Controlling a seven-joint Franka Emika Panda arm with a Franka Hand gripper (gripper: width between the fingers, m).
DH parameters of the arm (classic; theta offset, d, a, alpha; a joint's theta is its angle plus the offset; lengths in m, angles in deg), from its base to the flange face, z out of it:
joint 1: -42.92 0.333 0 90
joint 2: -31.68 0 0 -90
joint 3: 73.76 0.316 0.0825 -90
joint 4: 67.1 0 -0.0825 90
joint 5: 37.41 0.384 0 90
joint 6: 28.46 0 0.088 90
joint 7: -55.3 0.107 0 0
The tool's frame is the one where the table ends.
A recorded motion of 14 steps. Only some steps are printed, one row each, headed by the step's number.
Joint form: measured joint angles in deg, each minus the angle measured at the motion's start. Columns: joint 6, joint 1, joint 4, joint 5, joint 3, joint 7, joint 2.
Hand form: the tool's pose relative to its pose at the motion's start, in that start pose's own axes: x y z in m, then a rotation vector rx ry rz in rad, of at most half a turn. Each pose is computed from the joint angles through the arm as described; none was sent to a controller.
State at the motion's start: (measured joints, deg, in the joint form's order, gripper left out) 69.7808 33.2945 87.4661 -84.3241 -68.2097 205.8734 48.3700
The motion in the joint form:
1: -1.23 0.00 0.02 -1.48 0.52 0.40 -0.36
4: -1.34 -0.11 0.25 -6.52 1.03 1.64 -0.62
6: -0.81 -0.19 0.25 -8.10 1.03 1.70 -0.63
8: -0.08 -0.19 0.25 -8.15 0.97 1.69 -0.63
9: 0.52 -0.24 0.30 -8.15 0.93 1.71 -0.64
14: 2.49 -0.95 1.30 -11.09 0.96 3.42 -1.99
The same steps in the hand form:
1: 0.0002 0.0004 0.0007 0.0172 0.0356 -0.0053
4: 0.0016 -0.0046 0.0006 0.0965 0.0838 -0.0046
6: 0.0020 -0.0074 -0.0001 0.1236 0.0887 -0.0074
8: 0.0009 -0.0081 -0.0009 0.1293 0.0777 -0.0083
9: -0.0001 -0.0084 -0.0011 0.1324 0.0690 -0.0088
14: -0.0087 -0.0079 0.0089 0.1668 0.0789 -0.0175

